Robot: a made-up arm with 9 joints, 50 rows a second.
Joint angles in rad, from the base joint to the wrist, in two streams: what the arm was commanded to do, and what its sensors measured. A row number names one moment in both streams.
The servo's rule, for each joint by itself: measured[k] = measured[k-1] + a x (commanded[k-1-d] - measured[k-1]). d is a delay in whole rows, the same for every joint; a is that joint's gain. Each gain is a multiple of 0.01, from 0.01 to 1. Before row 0 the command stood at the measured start. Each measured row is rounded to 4 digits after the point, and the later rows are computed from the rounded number. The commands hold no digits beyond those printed.
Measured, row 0:
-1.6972, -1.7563, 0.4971, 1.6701, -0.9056, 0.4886, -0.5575, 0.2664, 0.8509
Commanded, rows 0 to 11:
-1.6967, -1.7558, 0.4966, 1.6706, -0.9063, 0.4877, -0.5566, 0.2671, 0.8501
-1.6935, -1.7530, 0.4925, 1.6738, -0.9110, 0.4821, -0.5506, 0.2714, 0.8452
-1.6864, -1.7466, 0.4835, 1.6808, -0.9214, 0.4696, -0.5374, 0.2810, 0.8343
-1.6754, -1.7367, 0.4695, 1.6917, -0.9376, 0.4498, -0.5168, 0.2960, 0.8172
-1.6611, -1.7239, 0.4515, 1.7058, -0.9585, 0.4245, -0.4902, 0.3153, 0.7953
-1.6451, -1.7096, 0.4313, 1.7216, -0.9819, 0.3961, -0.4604, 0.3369, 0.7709
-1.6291, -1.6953, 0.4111, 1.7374, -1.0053, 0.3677, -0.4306, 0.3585, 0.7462
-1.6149, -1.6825, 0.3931, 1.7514, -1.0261, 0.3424, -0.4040, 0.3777, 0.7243
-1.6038, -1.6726, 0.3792, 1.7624, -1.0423, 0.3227, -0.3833, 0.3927, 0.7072
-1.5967, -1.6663, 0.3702, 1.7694, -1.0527, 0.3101, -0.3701, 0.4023, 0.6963
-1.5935, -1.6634, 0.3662, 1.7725, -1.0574, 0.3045, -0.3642, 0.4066, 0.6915
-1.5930, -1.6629, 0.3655, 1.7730, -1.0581, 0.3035, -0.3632, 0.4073, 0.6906
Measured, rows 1 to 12:
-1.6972, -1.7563, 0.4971, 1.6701, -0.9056, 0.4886, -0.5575, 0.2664, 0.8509
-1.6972, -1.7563, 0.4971, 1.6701, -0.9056, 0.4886, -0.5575, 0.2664, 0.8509
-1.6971, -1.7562, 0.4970, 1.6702, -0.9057, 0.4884, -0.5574, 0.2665, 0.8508
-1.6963, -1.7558, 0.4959, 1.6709, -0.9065, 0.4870, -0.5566, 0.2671, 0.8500
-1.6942, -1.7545, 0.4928, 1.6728, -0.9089, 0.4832, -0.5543, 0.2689, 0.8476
-1.6903, -1.7520, 0.4870, 1.6764, -0.9135, 0.4759, -0.5498, 0.2724, 0.8430
-1.6842, -1.7481, 0.4781, 1.6820, -0.9207, 0.4646, -0.5426, 0.2780, 0.8358
-1.6760, -1.7427, 0.4664, 1.6895, -0.9305, 0.4495, -0.5327, 0.2857, 0.8261
-1.6662, -1.7361, 0.4526, 1.6986, -0.9425, 0.4315, -0.5204, 0.2952, 0.8141
-1.6554, -1.7286, 0.4377, 1.7086, -0.9559, 0.4119, -0.5064, 0.3059, 0.8006
-1.6446, -1.7208, 0.4231, 1.7188, -0.9697, 0.3923, -0.4916, 0.3172, 0.7866
-1.6345, -1.7132, 0.4099, 1.7284, -0.9830, 0.3742, -0.4770, 0.3283, 0.7731
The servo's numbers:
d 2
a 0.21 0.14 0.25 0.19 0.16 0.22 0.12 0.13 0.15

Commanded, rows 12 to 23:
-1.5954, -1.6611, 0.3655, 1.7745, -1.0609, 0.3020, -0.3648, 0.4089, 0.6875
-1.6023, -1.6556, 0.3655, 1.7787, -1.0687, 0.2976, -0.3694, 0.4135, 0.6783
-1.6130, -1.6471, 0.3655, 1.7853, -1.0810, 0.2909, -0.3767, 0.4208, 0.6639
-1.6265, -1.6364, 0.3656, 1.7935, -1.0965, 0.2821, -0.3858, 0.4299, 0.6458
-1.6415, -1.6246, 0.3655, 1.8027, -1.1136, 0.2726, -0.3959, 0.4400, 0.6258
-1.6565, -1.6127, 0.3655, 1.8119, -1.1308, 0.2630, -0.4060, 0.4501, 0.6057
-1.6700, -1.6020, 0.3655, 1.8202, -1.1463, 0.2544, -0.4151, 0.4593, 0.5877
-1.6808, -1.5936, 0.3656, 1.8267, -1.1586, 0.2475, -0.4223, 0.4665, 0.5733
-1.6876, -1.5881, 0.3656, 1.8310, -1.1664, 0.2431, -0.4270, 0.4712, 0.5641
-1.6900, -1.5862, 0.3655, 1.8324, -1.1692, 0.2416, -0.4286, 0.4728, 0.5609
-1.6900, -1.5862, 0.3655, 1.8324, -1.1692, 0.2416, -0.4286, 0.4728, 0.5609
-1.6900, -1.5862, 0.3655, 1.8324, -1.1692, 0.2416, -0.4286, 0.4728, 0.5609
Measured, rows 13 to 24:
-1.6259, -1.7062, 0.3990, 1.7368, -0.9949, 0.3589, -0.4635, 0.3385, 0.7609
-1.6190, -1.7001, 0.3906, 1.7437, -1.0050, 0.3467, -0.4515, 0.3474, 0.7504
-1.6140, -1.6946, 0.3843, 1.7496, -1.0139, 0.3369, -0.4411, 0.3554, 0.7410
-1.6115, -1.6891, 0.3796, 1.7551, -1.0227, 0.3283, -0.4325, 0.3630, 0.7316
-1.6118, -1.6832, 0.3761, 1.7608, -1.0320, 0.3201, -0.4258, 0.3705, 0.7214
-1.6149, -1.6766, 0.3735, 1.7670, -1.0423, 0.3117, -0.4210, 0.3782, 0.7101
-1.6205, -1.6693, 0.3715, 1.7738, -1.0537, 0.3031, -0.4180, 0.3862, 0.6975
-1.6281, -1.6614, 0.3700, 1.7810, -1.0660, 0.2943, -0.4166, 0.3945, 0.6837
-1.6369, -1.6531, 0.3689, 1.7884, -1.0788, 0.2855, -0.4164, 0.4029, 0.6693
-1.6461, -1.6448, 0.3681, 1.7957, -1.0916, 0.2771, -0.4171, 0.4112, 0.6549
-1.6548, -1.6369, 0.3675, 1.8024, -1.1036, 0.2696, -0.4183, 0.4190, 0.6413
-1.6622, -1.6298, 0.3670, 1.8081, -1.1141, 0.2634, -0.4195, 0.4260, 0.6292

